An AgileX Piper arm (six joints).
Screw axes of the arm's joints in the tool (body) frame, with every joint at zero. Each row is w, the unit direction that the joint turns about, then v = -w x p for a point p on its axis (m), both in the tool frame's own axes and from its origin. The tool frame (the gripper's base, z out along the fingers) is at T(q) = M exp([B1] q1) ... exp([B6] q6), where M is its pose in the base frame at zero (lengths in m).
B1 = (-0.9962, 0, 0.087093, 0, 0.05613, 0)
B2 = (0, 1, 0, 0.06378, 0, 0.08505)
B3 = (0, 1, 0, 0.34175, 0, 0.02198)
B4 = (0, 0, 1, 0, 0, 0)
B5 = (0, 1, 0, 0.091, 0, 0)
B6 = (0, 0, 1, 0, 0, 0)
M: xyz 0.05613 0 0.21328 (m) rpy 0 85.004 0 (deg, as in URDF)
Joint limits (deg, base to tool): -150..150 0..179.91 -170..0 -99.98..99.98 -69.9..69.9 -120..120
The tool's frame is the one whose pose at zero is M.
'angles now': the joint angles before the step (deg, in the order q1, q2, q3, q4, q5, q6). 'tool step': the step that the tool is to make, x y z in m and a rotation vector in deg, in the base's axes. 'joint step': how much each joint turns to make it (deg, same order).
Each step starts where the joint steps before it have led.
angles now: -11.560 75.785 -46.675 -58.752 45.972 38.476
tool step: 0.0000 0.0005 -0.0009 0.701 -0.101 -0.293
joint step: 0.002 0.061 -0.009 0.768 -0.022 -0.002
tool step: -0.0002 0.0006 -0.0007 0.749 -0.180 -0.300
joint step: -0.001 -0.013 0.006 0.831 -0.046 -0.009
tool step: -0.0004 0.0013 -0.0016 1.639 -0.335 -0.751
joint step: 0.009 0.014 -0.009 1.829 0.004 0.012
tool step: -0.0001 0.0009 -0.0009 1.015 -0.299 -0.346
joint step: 0.002 -0.012 0.007 1.101 -0.142 0.005
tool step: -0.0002 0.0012 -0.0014 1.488 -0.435 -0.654
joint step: -0.011 0.011 0.011 1.582 -0.126 0.130
